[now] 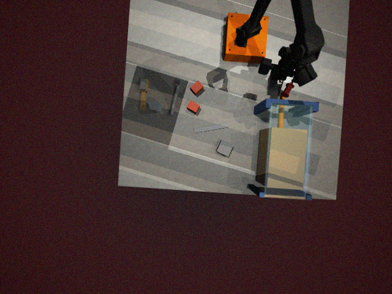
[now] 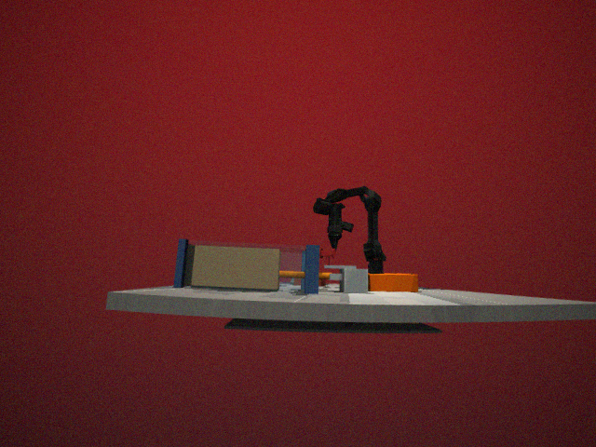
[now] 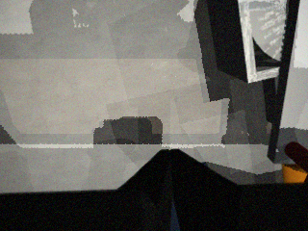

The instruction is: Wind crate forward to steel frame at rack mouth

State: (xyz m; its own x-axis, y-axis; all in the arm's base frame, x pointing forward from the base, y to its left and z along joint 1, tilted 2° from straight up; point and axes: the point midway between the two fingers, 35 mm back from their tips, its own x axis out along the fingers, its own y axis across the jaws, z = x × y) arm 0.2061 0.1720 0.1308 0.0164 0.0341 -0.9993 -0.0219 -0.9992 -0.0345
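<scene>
My gripper tip is now 90 mm to the right of the red knob, 30 mm short of it and 30 mm above it. From my gripper tip the other things lie so: grey crank handle (100 mm to the left, 60 mm below, 10 mm behind); winch (130 mm below, 90 mm to the left, 80 mm behind); blue frame (120 mm to the left, 90 mm ahead, 60 mm below).
</scene>
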